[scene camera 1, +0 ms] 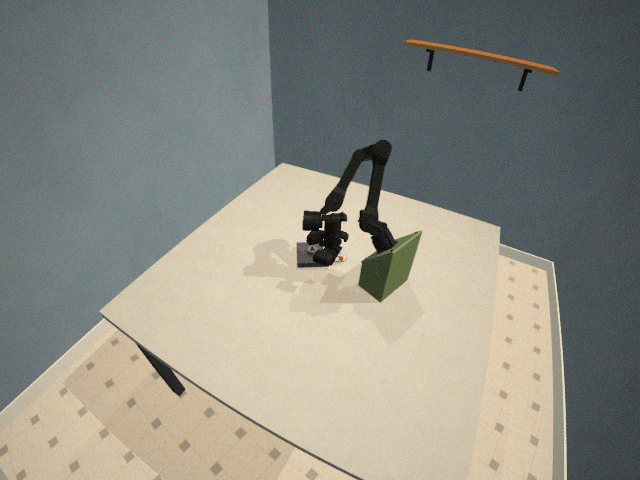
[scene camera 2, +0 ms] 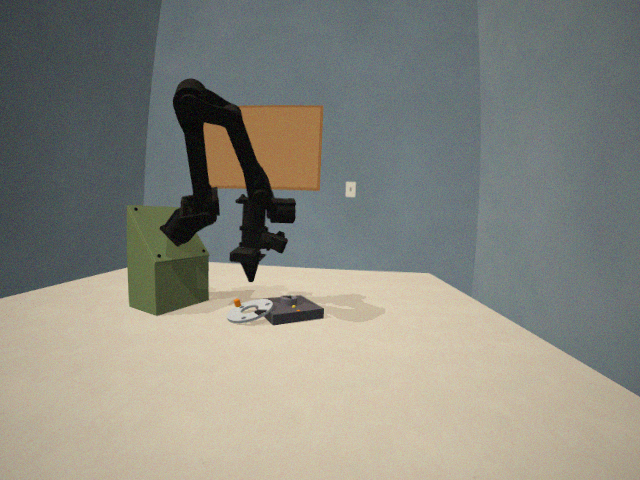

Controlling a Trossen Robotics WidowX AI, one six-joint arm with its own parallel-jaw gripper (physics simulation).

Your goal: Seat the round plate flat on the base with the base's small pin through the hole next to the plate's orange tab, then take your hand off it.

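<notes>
My gripper (scene camera 2: 251, 281) (scene camera 1: 330, 264). Dark square base (scene camera 2: 280, 314).
</notes>
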